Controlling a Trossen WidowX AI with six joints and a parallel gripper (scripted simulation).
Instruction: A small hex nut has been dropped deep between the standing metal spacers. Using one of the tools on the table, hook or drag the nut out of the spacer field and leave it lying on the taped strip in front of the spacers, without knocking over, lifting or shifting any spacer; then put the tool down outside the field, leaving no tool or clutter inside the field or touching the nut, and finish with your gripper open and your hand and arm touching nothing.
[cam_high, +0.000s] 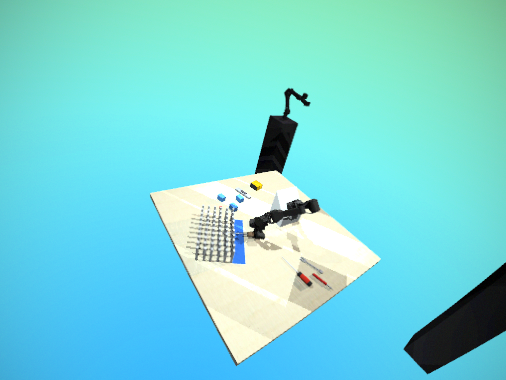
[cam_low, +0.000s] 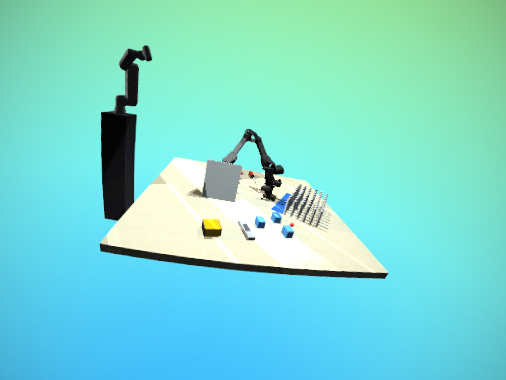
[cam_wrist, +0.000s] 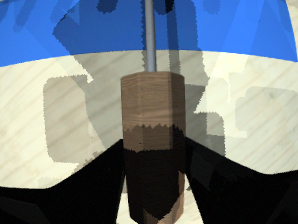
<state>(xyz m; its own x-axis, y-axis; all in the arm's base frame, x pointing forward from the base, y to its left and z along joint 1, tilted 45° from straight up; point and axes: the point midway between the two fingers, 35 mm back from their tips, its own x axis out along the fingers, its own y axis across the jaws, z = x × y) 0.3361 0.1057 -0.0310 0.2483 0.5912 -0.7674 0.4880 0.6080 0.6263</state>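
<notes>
Now: gripper tip 9 cm short of the wooden-handled tool and 5 cm to the left of it. The rest, counted from my gripper tip: grey forked tool: 37 cm to the left, 22 cm behind, 1 cm below; then grey bar: 45 cm to the right, 20 cm behind; then blue taped strip: 11 cm ahead, 2 cm to the right, 1 cm below.
</notes>
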